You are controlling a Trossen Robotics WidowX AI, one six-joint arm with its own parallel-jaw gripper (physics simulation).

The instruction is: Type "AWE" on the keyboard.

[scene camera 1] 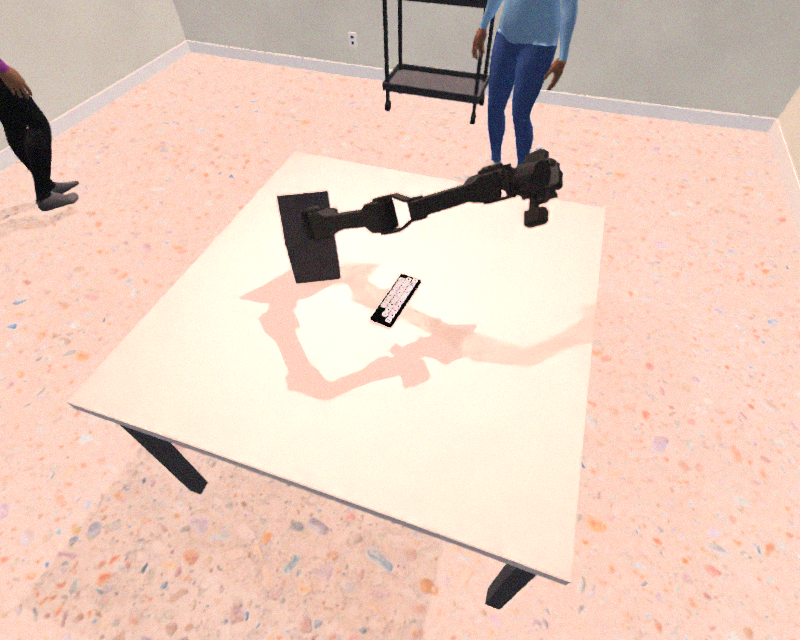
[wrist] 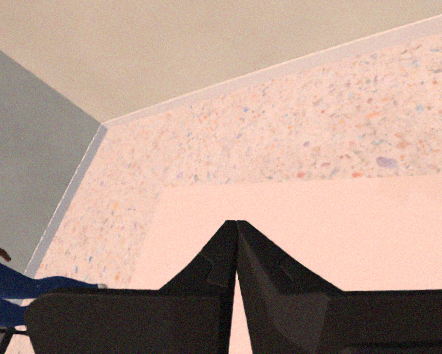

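Where they show: gripper, fingertip midpoint: [scene camera 1: 556,196] [wrist: 235,229]; arm's base, origin of the base link: [scene camera 1: 316,221].
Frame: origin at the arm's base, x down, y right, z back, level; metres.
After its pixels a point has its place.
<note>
A small keyboard [scene camera 1: 398,297] {x 0.203, y 0.062, z -0.261 m} with white keys and a black frame lies at a slant near the middle of the white table [scene camera 1: 427,453] {x 0.217, y 0.532, z -0.444 m}. Its separate letters are too small to read in the scene view. The keyboard does not show in the wrist view. My gripper [wrist: 235,229] {x -0.123, y -0.089, z -0.656 m} is shut, with its two black fingertips together and no object between them. In the scene view, my black arm [scene camera 1: 450,200] {x -0.231, y 0.134, z -0.403 m} stretches to the right, and its hand end is raised above the table's back right part, well away from the keyboard. The fingers are hard to make out there.
A dark plate [scene camera 1: 310,256] {x 0.107, y 0.040, z 0.021 m} stands by the arm's left end. A person in blue [scene camera 1: 523,73] stands behind the table, next to a black shelf cart [scene camera 1: 433,88]. Another person in black trousers [scene camera 1: 30,136] stands at the far left. Arm shadows cross the table around the keyboard.
</note>
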